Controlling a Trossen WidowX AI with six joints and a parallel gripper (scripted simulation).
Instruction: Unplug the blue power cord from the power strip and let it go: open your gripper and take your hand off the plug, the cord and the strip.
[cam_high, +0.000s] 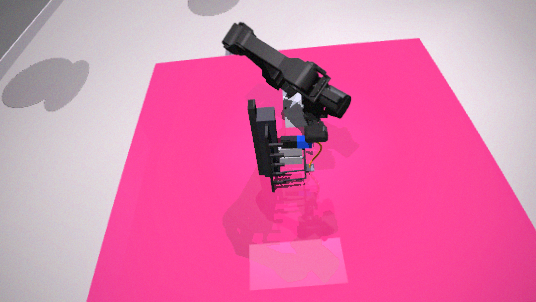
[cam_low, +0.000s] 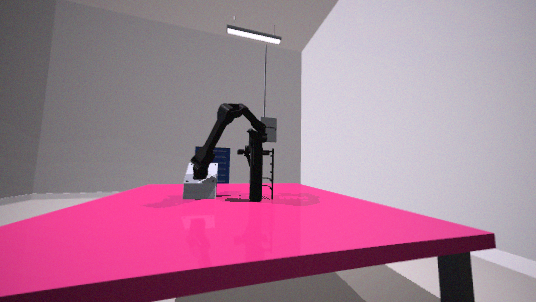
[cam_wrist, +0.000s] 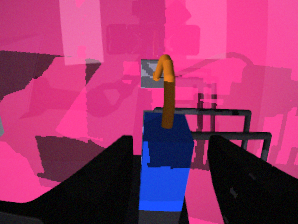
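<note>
Now: the blue plug 5 cm to the right of my gripper tip and 2 cm below it.
</note>
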